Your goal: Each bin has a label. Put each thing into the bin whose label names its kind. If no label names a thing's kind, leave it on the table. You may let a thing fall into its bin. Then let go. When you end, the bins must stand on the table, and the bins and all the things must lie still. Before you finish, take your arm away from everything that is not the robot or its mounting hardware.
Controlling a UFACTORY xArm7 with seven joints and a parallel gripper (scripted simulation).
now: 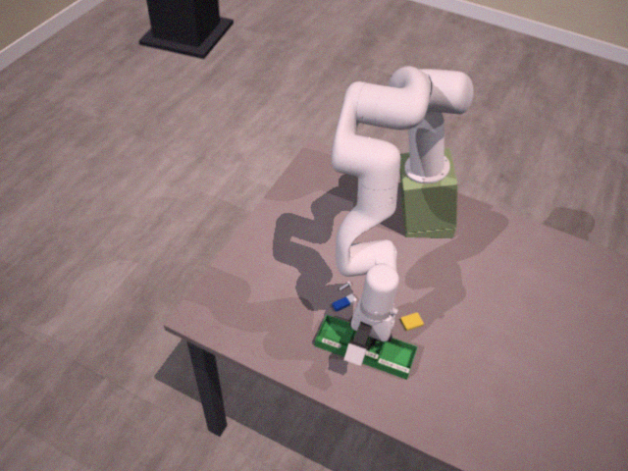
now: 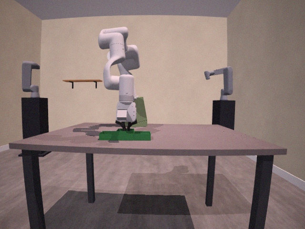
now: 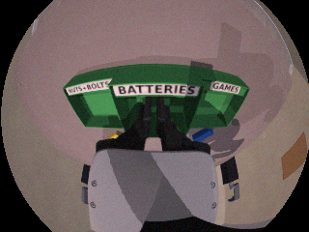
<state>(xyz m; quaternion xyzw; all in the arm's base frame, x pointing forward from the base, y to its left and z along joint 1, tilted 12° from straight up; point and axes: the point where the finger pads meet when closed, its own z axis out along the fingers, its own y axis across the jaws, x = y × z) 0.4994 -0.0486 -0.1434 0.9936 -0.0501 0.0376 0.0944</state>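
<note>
Now: hand 8 cm past the orange thing, 2 cm to the right of it and 3 cm above it. The rest, counted from my hand: black round piece (7 cm behind, 6 cm to the right, 3 cm below); then blue-and-white block (12 cm behind, 9 cm to the right, 3 cm below); then grey thing (12 cm behind, 3 cm to the right, 3 cm below).
</note>
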